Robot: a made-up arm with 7 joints. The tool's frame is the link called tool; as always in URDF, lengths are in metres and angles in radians. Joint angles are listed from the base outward. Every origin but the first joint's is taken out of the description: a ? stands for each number. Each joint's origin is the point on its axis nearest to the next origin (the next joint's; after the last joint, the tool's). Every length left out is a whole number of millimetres.
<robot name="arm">
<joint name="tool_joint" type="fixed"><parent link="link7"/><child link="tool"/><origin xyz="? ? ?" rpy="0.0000 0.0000 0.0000"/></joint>
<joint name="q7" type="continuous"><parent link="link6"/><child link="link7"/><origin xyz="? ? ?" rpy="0.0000 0.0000 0.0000"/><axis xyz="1 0 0"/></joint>
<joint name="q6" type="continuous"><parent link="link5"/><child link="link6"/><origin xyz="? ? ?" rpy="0.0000 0.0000 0.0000"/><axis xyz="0 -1 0"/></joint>
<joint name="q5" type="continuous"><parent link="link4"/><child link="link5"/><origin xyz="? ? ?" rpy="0.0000 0.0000 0.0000"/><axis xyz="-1 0 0"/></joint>
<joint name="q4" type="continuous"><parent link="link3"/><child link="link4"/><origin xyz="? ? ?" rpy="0.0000 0.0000 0.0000"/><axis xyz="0 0 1"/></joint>
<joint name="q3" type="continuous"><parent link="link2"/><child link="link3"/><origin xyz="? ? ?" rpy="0.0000 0.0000 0.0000"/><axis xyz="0 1 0"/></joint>
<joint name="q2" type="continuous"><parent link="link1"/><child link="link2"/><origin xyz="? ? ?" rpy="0.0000 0.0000 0.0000"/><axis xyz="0 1 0"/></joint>
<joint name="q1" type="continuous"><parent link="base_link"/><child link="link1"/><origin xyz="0.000 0.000 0.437" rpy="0.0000 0.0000 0.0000"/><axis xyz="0 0 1"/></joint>
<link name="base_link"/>
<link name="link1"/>
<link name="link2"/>
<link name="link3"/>
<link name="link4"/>
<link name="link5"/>
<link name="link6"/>
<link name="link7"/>
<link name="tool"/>
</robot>
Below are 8 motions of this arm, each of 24 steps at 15 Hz.
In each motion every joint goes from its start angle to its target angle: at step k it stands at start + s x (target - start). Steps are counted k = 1, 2, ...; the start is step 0. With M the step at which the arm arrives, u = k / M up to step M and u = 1 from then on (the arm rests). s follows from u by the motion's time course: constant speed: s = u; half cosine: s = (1 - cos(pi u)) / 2; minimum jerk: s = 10 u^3 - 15 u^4 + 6 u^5.
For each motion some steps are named. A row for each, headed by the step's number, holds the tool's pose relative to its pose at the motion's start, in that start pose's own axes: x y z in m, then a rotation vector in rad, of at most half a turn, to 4 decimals.
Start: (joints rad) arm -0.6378 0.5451 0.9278 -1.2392 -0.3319 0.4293 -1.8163
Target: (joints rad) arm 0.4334 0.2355 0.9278 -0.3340 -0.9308 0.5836 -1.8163
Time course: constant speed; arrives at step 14
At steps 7, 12, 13, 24:
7: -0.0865 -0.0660 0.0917 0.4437 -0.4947 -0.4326
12: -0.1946 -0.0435 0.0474 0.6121 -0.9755 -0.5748
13: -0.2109 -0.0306 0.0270 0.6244 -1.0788 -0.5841
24: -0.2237 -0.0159 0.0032 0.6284 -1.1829 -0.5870

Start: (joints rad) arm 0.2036 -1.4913 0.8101 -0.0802 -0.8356 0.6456 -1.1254
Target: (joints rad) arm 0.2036 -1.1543 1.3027 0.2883 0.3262 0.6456 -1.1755
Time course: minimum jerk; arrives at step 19
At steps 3, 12, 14, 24:
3: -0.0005 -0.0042 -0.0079 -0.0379 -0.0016 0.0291
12: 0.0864 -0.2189 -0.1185 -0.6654 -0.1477 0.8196
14: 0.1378 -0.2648 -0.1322 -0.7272 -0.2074 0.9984
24: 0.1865 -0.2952 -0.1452 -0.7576 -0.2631 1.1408

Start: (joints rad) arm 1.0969 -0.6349 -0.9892 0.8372 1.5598 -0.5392 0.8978
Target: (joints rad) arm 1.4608 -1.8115 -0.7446 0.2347 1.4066 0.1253 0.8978
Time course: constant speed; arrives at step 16
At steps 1, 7, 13, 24:
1: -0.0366 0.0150 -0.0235 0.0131 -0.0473 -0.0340
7: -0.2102 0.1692 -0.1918 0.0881 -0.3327 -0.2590
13: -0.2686 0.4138 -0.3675 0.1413 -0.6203 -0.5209
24: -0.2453 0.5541 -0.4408 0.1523 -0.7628 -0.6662

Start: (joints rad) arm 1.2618 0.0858 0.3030 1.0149 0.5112 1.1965 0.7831
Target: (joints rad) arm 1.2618 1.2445 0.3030 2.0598 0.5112 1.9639 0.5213
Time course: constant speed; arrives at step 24
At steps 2, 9, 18, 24:
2: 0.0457 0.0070 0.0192 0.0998 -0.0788 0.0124
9: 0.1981 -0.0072 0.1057 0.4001 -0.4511 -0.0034
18: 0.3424 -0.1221 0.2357 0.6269 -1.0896 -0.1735
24: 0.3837 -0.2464 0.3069 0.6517 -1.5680 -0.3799

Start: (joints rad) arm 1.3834 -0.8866 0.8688 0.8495 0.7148 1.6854 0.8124
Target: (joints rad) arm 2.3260 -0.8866 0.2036 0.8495 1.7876 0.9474 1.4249
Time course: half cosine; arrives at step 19
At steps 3, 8, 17, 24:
3: -0.0288 -0.0093 0.0168 0.0680 0.0571 0.0721
8: -0.1433 -0.1111 0.0931 0.2657 0.3590 0.4401
17: -0.1633 -0.3471 0.2182 -0.0412 0.6852 0.8622
24: -0.1616 -0.3543 0.2258 -0.0690 0.6849 0.8674

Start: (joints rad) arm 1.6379 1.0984 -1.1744 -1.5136 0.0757 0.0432 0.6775
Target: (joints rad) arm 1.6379 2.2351 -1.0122 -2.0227 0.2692 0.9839 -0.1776
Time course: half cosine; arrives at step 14
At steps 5, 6, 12, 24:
5: 0.0416 0.1086 0.1597 -0.6829 -0.2524 0.0779
6: 0.0544 0.1691 0.2101 -0.9414 -0.3452 0.1225
12: 0.0892 0.6176 0.2826 -2.2591 -0.8900 0.5624
24: 0.0893 0.6600 0.2683 -2.3628 -0.9468 0.6245

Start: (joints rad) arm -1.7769 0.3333 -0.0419 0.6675 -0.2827 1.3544 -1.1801
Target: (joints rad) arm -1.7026 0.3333 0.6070 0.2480 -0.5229 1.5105 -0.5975
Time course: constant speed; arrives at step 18
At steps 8, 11, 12, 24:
8: 0.1493 0.0358 -0.0087 0.0769 0.3075 -0.0421
11: 0.2021 0.0571 -0.0257 0.0885 0.4061 -0.0668
12: 0.2188 0.0651 -0.0329 0.0903 0.4366 -0.0757
24: 0.3077 0.1215 -0.0919 0.0817 0.5937 -0.1307

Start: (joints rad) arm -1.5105 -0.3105 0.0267 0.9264 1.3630 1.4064 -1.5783
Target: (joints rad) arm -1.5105 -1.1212 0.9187 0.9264 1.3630 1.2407 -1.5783
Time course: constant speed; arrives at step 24
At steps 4, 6, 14, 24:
4: -0.0192 0.0161 0.0174 0.0098 0.0090 0.0294
6: -0.0294 0.0248 0.0252 0.0147 0.0134 0.0440
14: -0.0733 0.0638 0.0498 0.0353 0.0304 0.1027
24: -0.1321 0.1188 0.0635 0.0623 0.0501 0.1761

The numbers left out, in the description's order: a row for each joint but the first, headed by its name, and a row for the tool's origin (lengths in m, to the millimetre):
tool: 0.000 0.011 -0.026
q7: 0.108 0.000 -0.106
q6: 0.000 0.136 -0.383
q5: -0.077 -0.067 0.000
q4: -0.370 0.000 0.397
q3: -0.168 0.000 -0.091
q2: 0.084 -0.058 0.000

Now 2 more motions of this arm.
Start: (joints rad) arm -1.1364 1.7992 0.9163 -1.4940 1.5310 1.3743 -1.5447
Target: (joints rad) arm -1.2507 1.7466 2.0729 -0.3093 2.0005 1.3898 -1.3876
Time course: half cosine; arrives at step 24
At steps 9, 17, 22, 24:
9: 0.2268 0.1213 -0.2447 0.0384 -0.4993 -0.3814
17: 0.7925 0.1998 -0.3306 0.2240 -1.2680 -0.9804
22: 0.9877 0.1837 -0.2512 0.3350 -1.5139 -1.1967
24: 1.0047 0.1810 -0.2410 0.3471 -1.5360 -1.2174

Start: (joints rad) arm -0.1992 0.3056 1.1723 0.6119 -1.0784 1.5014 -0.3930
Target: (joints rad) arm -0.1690 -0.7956 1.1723 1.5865 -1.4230 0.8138 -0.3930
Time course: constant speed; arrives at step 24
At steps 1, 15, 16, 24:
1: -0.0197 -0.0150 0.0078 0.0498 0.0372 0.0349
15: -0.2556 -0.3563 0.0277 0.4843 0.5415 0.7918
16: -0.2654 -0.3884 0.0207 0.4916 0.5743 0.8598
24: -0.2838 -0.6554 -0.0772 0.4056 0.8087 1.4253

